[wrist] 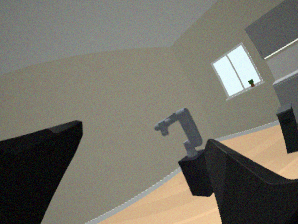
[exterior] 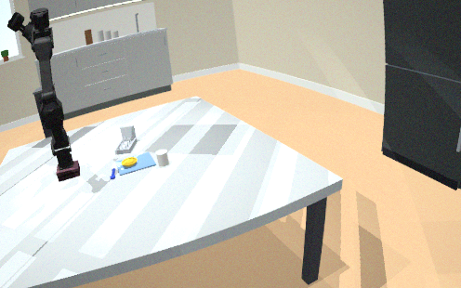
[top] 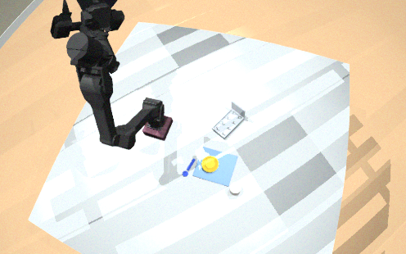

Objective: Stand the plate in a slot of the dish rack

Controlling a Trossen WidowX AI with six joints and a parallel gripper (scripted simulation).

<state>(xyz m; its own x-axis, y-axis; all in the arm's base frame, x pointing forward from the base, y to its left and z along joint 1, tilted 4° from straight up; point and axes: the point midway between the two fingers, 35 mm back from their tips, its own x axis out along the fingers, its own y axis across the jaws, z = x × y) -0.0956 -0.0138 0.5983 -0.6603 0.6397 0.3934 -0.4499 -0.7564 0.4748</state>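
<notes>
Right now the yellow plate is 64 cm below my gripper tip, 35 cm ahead of it and 14 cm to the right of it. Round my gripper tip: grey dish rack: 63 cm below, 38 cm ahead, 6 cm to the left; then light blue cloth: 65 cm below, 37 cm ahead, 14 cm to the right; then blue-handled spoon: 65 cm below, 27 cm ahead, 18 cm to the right.
</notes>
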